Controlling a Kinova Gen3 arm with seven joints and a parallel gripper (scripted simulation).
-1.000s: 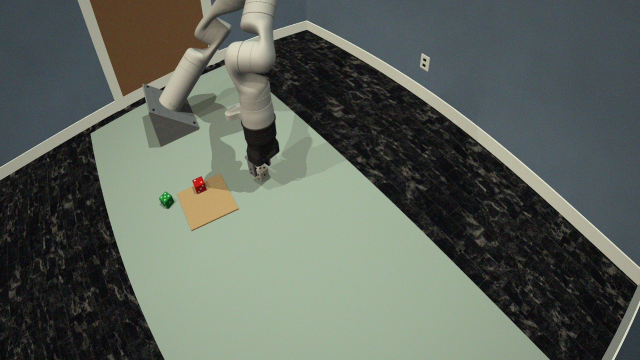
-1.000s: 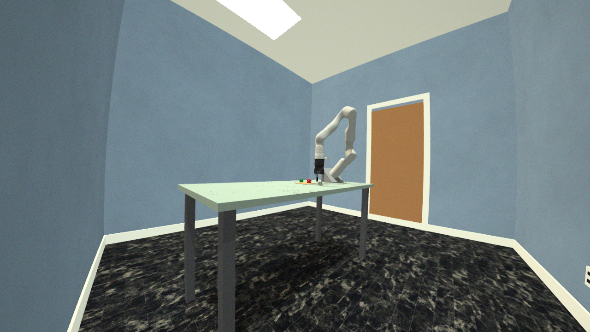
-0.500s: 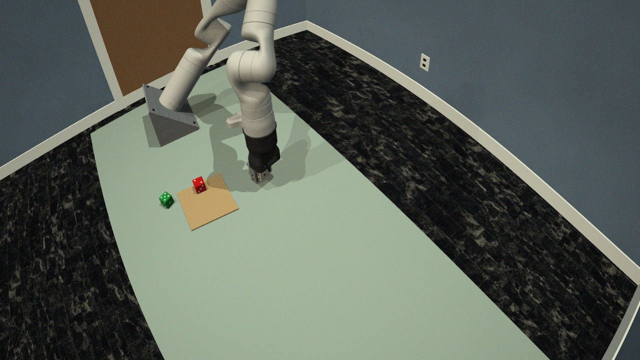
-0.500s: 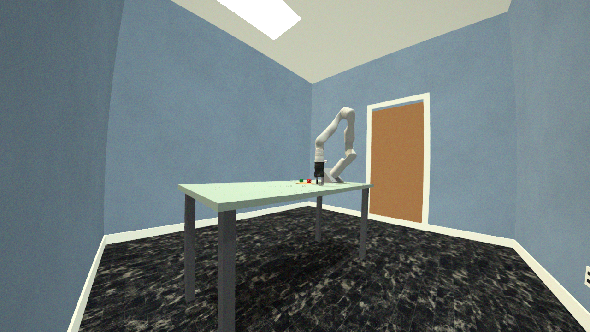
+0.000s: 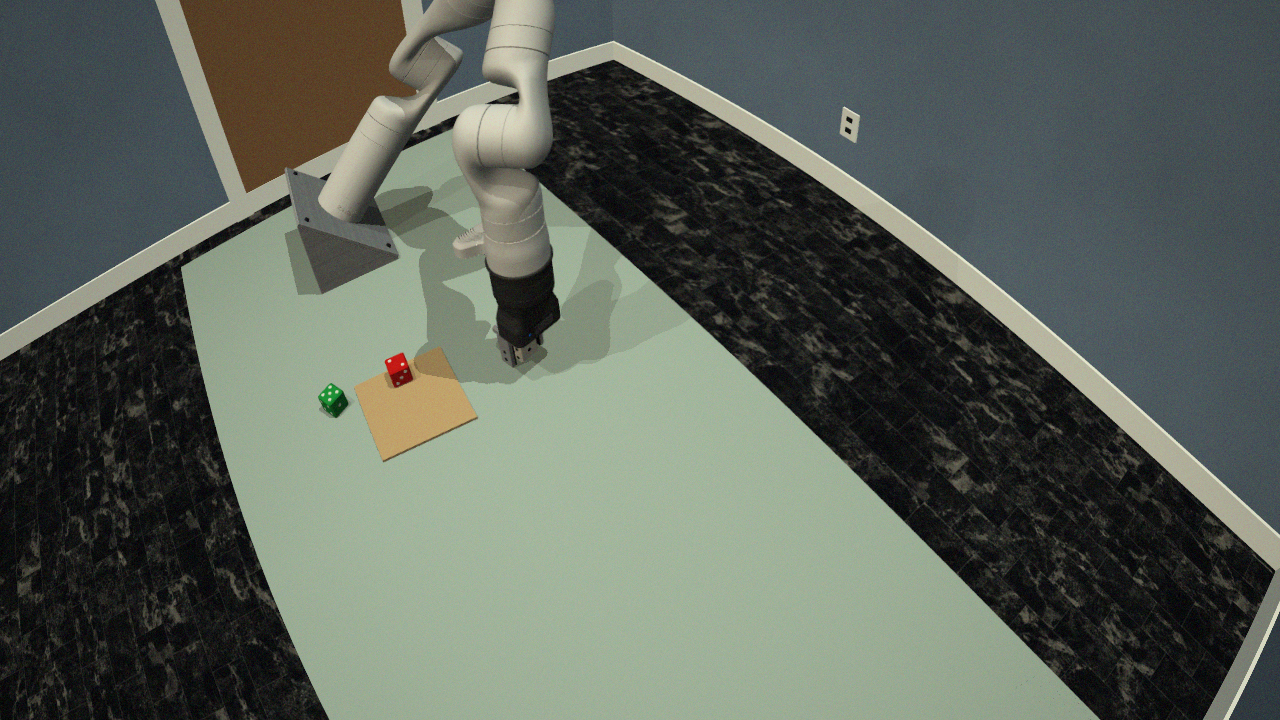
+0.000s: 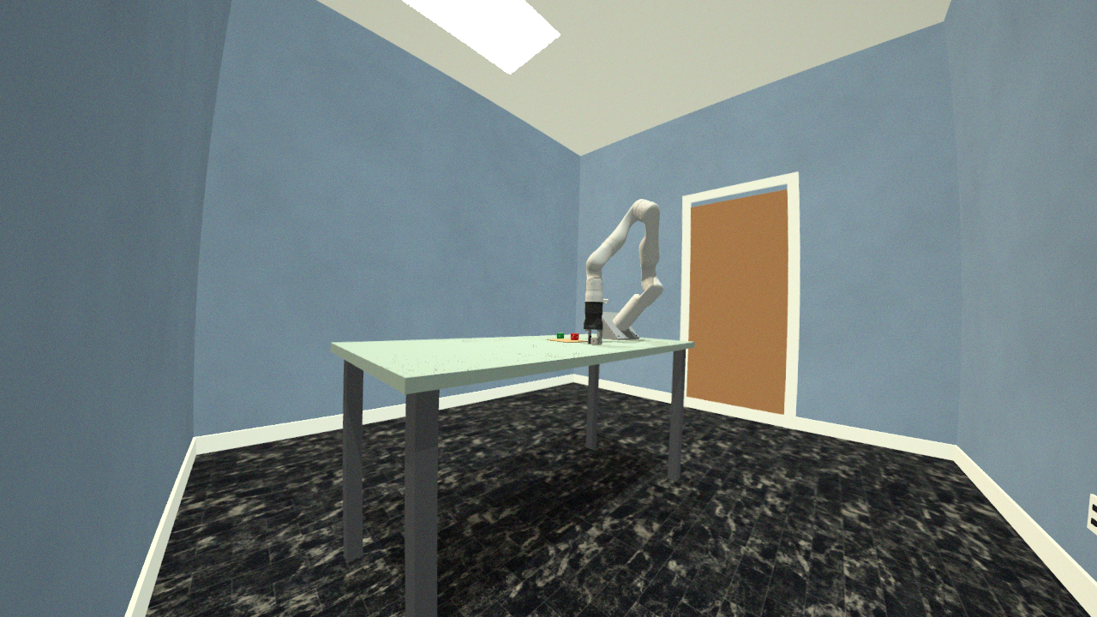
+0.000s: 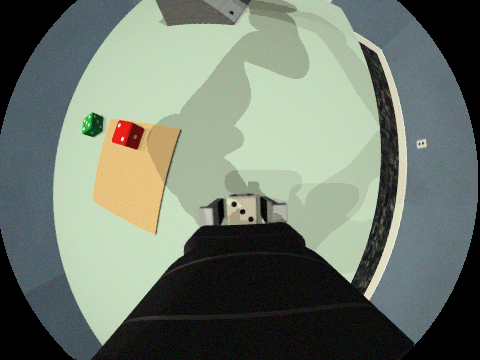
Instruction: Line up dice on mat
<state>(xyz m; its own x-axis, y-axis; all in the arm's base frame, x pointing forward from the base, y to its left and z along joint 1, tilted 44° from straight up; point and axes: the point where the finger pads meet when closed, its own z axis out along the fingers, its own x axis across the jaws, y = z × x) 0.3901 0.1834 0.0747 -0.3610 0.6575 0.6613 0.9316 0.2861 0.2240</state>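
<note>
Right now the white die is right at my hand. Also, from my hand: green die 280 mm to the right, 40 mm behind; then tan mat 170 mm to the right, 20 mm below, 10 mm ahead; then red die 170 mm to the right, 40 mm behind.
</note>
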